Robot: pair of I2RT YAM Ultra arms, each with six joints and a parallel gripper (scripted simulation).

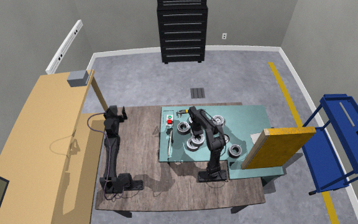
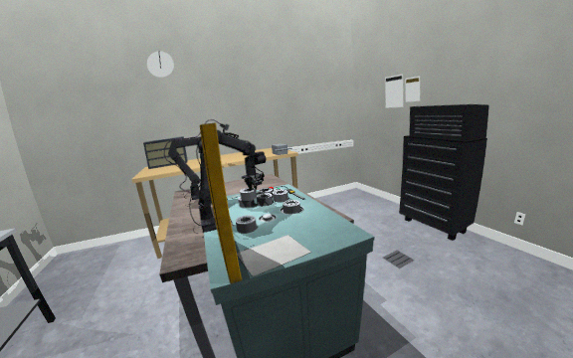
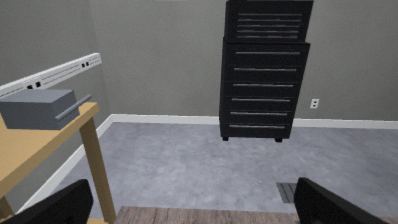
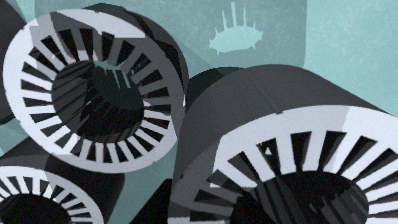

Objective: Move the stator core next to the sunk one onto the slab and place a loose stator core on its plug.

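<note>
The teal slab is 230 mm to the right of my right hand, 100 mm below it and 10 mm ahead of it. The rest, counted from my right hand: button box (220 mm ahead, 190 mm to the left, 90 mm below); pale rod (190 mm to the left, 80 mm below, 20 mm ahead); plug (220 mm to the right, 100 mm below, 20 mm behind).
</note>
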